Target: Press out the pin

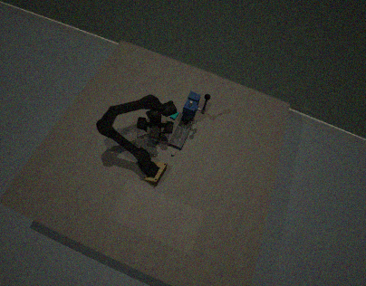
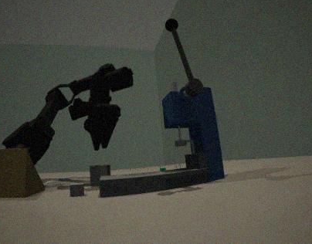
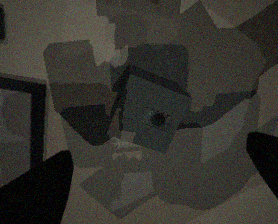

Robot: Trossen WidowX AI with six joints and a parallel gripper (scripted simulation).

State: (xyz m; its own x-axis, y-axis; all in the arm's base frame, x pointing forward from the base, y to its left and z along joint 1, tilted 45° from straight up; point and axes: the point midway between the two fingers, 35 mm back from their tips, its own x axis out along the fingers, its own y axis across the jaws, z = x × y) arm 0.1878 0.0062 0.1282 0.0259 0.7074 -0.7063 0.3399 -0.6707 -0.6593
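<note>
My gripper tip is 10 mm to the right of the pale round pin and 80 mm above it. From my gripper tip the other things lie so: teal block 210 mm ahead, 20 mm to the right, 80 mm below; dark lever 190 mm ahead, 180 mm to the right, 180 mm above; thin punch 190 mm ahead, 110 mm to the right, 60 mm above.
</note>
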